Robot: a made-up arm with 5 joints.
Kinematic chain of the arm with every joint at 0, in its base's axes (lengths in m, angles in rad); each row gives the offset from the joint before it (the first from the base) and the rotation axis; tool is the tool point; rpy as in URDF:
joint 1: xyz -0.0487 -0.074 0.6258 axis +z
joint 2: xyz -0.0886 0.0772 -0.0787 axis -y
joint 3: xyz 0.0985 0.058 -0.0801 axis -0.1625 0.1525 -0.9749
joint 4: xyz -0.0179 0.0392 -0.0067 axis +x
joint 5: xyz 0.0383 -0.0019 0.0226 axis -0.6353 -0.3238 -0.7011
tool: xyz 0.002 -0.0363 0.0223 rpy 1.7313 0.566 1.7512
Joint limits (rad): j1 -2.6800..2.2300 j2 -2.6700..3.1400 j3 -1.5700..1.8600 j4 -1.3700..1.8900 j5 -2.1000..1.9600
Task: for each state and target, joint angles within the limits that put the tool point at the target. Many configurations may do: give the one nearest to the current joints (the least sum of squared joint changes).
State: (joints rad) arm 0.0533 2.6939 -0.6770 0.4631 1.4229
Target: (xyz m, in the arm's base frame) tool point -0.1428 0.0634 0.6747
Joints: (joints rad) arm -0.1643 2.3726 -0.8143 1.0657 0.9087
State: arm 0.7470 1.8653 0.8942 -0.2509 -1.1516
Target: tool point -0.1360 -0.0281 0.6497
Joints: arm 1.2360 1.2628 1.0934 -0.0648 -0.8320
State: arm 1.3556 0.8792 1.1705 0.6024 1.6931
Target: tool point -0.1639 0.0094 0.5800
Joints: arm 1.0602 0.8136 1.0593 0.9433 1.2603
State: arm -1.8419 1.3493 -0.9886 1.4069 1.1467
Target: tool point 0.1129 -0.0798 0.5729
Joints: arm -1.1412 0.9974 -1.1899 1.8384 0.6681
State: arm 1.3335 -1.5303 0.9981 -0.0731 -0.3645
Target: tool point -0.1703 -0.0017 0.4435
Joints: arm 1.0636 -0.5855 0.7131 -0.3732 0.0509
